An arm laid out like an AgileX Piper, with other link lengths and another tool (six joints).
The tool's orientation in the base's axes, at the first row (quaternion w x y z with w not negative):
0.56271, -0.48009, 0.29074, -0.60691
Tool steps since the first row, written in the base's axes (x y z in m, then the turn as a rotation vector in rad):
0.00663, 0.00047, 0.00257, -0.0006, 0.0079, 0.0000
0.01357, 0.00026, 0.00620, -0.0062, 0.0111, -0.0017
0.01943, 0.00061, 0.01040, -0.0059, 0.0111, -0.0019
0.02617, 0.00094, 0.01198, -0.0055, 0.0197, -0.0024
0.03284, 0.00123, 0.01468, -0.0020, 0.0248, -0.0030
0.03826, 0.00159, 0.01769, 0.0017, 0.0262, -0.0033
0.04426, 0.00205, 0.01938, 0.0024, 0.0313, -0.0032
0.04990, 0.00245, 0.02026, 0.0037, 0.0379, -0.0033
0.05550, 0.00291, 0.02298, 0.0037, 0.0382, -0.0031
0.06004, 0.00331, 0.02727, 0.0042, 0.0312, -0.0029
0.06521, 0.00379, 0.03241, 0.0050, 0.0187, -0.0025
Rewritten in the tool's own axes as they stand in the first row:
0.00083, 0.00029, 0.00707, -0.0077, -0.0018, 0.0009
0.00261, -0.00011, 0.01469, -0.0117, -0.0032, -0.0042
0.00390, -0.00156, 0.02164, -0.0117, -0.0029, -0.0040
0.00462, -0.00032, 0.02842, -0.0201, -0.0040, -0.0022
0.00566, -0.00009, 0.03554, -0.0248, -0.0030, 0.0017
0.00660, -0.00066, 0.04166, -0.0259, -0.0015, 0.0052
0.00715, 0.00016, 0.04783, -0.0307, -0.0024, 0.0069
0.00752, 0.00157, 0.05336, -0.0370, -0.0030, 0.0092
0.00830, 0.00131, 0.05955, -0.0372, -0.0033, 0.0094
0.00944, -0.00076, 0.06534, -0.0304, -0.0019, 0.0086
0.01078, -0.00336, 0.07204, -0.0182, 0.0006, 0.0071

